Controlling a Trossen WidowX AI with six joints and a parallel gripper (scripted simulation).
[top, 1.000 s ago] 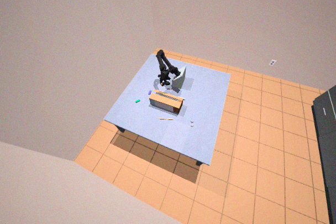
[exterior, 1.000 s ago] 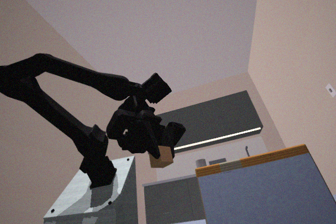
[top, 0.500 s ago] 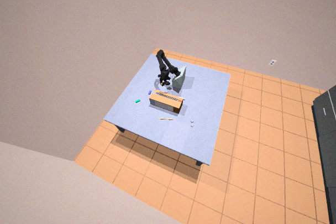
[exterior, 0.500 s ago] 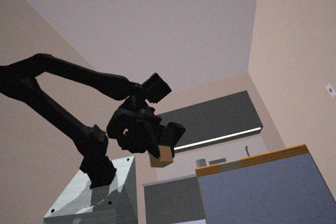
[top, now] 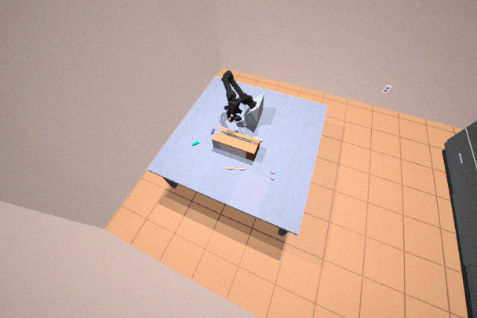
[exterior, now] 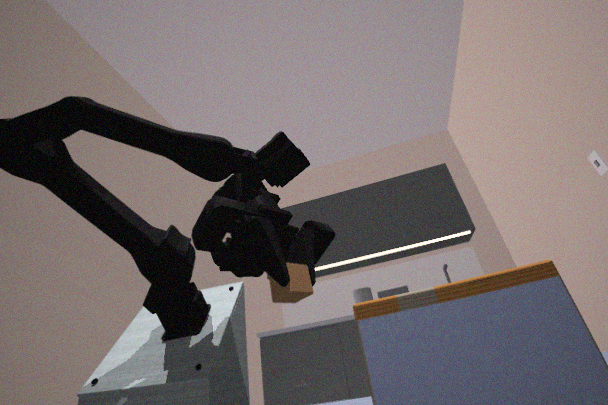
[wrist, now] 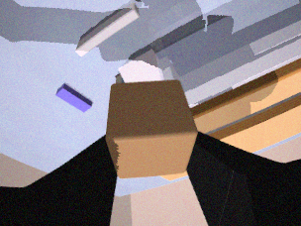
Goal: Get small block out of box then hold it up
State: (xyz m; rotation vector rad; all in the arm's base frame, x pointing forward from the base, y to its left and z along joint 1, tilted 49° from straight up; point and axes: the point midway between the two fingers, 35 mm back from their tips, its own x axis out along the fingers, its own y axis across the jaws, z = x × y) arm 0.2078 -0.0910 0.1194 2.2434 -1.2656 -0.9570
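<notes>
My gripper tip is now 1 cm past the brown block, 1 cm to the right of it and 1 cm below it. The rest, counted from my gripper tip: clear-fronted box: 10 cm ahead, 10 cm to the left, 11 cm below; purple block: 4 cm ahead, 17 cm to the right, 17 cm below; green piece: 21 cm ahead, 27 cm to the right, 17 cm below.
</notes>
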